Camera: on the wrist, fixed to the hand. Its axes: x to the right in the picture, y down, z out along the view.
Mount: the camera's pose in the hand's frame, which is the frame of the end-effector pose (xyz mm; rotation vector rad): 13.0 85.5 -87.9 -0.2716 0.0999 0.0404
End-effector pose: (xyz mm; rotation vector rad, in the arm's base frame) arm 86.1 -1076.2 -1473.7 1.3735 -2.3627 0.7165
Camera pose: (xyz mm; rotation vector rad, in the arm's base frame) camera 6.9 -1000.5 -1417.1 1.1519 -2.3136 0.4425
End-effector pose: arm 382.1 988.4 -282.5 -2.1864 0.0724 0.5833
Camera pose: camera 406.1 869.3 -303.9 -2.4829 0.0953 0.5312
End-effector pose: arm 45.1 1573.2 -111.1 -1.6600 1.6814 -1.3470
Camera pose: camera -74.9 1575.2 -139.3 -1.7160 2.0209 -1.2455
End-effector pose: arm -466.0 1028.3 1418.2 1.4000 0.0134 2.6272
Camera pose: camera -557.7 952.0 1386.9 1.1901 -0.3490 2.6073
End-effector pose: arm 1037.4 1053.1 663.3 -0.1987 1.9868 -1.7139
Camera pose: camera 1003.8 1141.9 584.7 -0.1673 2.2785 -1.4501
